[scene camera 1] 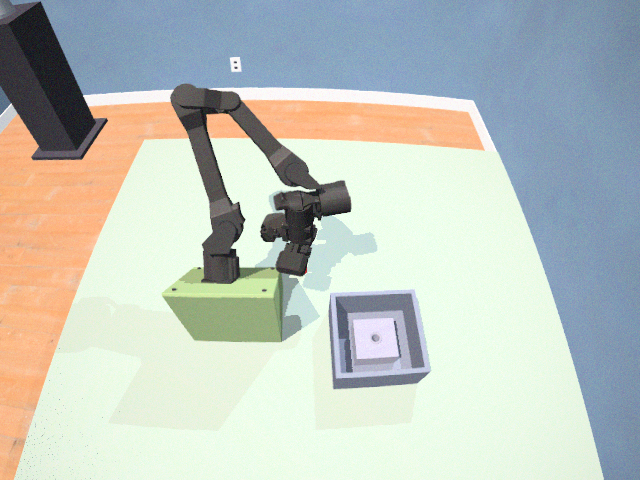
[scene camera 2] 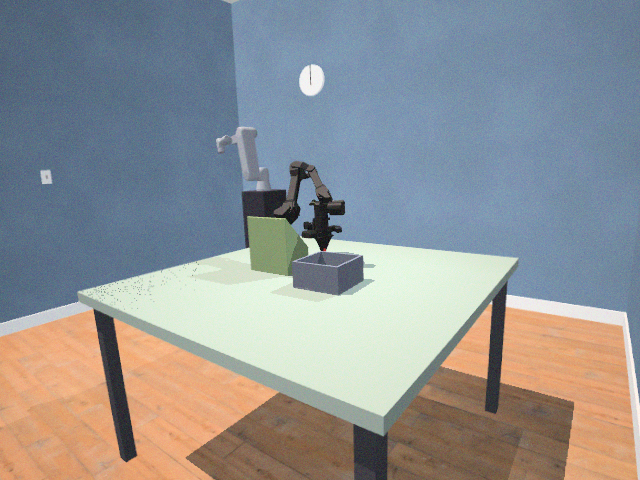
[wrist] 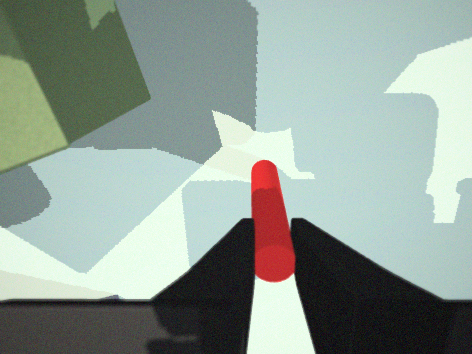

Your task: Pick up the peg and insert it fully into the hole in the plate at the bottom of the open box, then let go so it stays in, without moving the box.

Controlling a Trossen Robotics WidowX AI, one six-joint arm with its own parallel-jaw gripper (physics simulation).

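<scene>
A red peg stands roughly upright between the fingertips; whether its lower end touches the table cannot be told. My gripper points down and is shut on the peg, one black finger on each side; in scene camera 1 its fingers are mostly hidden by the hand. The open grey-blue box sits apart from the gripper, to its lower right in scene camera 1. Inside it, the pale plate has a round hole at its middle. In scene camera 2 the box walls hide the plate.
The green base block under the arm stands left of the box and close to the gripper. The pale green table carries them. A dark pedestal with a grey arm stands beyond the table.
</scene>
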